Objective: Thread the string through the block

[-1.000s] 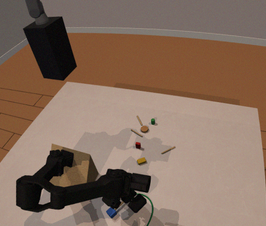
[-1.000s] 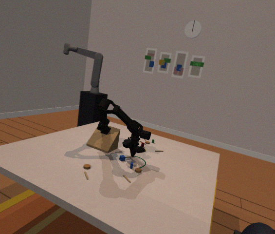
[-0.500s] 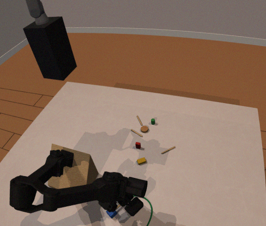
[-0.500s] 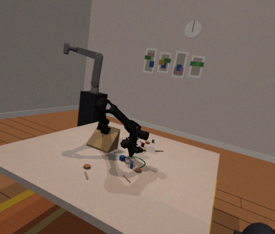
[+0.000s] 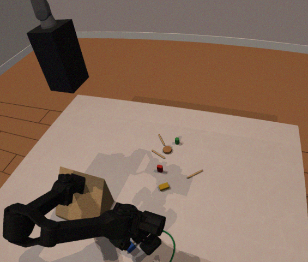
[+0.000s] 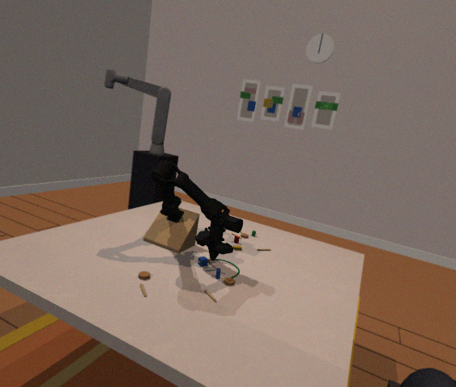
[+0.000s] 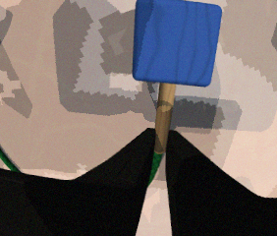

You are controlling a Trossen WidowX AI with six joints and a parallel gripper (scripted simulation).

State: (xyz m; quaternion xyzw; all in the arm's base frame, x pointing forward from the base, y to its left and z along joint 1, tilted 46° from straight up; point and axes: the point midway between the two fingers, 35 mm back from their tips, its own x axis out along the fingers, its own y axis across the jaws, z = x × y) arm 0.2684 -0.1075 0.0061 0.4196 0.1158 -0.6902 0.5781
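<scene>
Right now my gripper tip is 1 cm past the thin wooden stick and 1 cm to the left of it. From my gripper tip the other things lie so: yellow block 1 cm ahead, 23 cm to the left, 1 cm below; round wooden button 13 cm ahead, 10 cm to the right, 1 cm below; blue cube 2 cm behind, 4 cm to the right.
</scene>
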